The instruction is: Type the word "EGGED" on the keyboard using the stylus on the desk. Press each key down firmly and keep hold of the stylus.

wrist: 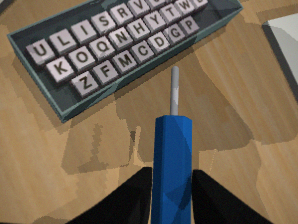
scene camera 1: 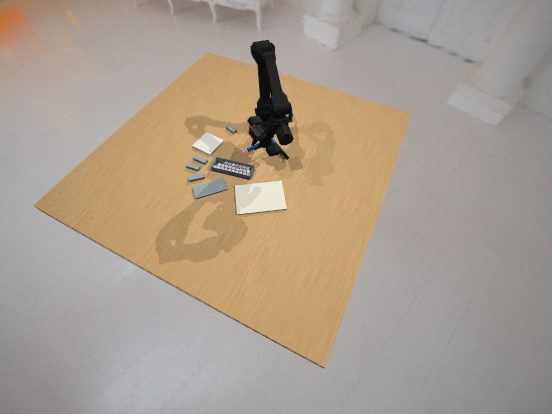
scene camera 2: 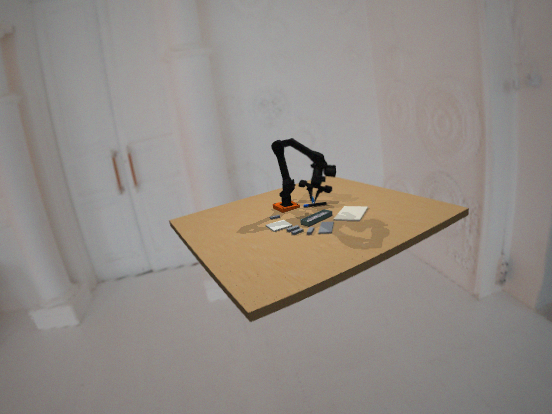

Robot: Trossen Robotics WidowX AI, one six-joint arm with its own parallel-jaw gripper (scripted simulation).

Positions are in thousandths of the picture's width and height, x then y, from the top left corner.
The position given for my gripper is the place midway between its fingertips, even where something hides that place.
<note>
In view: my gripper (scene camera 1: 459,356).
My gripper is seen too in the wrist view (wrist: 576,792).
</note>
